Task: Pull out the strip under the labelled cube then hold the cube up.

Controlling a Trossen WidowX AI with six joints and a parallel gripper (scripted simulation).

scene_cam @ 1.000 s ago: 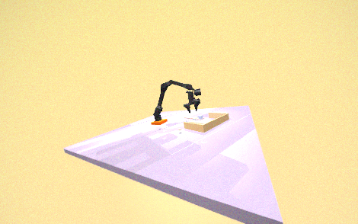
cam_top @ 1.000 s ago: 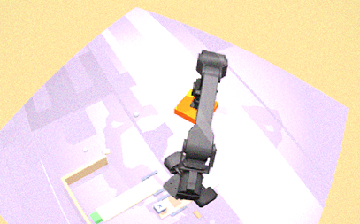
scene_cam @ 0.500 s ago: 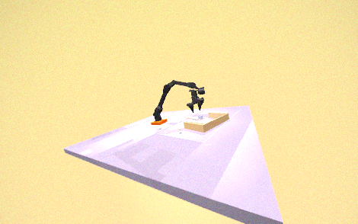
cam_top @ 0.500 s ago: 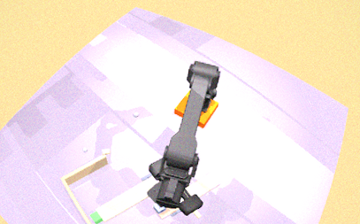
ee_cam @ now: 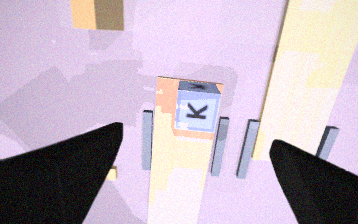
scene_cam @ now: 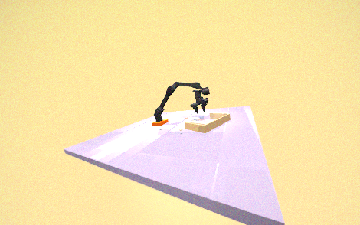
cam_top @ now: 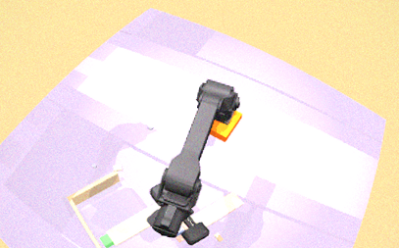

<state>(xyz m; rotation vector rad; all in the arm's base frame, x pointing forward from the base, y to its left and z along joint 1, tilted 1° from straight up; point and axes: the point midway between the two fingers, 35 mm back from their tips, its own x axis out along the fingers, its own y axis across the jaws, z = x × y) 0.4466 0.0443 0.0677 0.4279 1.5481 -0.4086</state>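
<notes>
Right now my gripper tip is 50 mm above the pale blue cube marked k. Round my gripper tip: tan block 30 mm behind, 120 mm to the left, 70 mm below; peach-orange strip 80 mm behind, 60 mm to the left, 70 mm below.
</notes>
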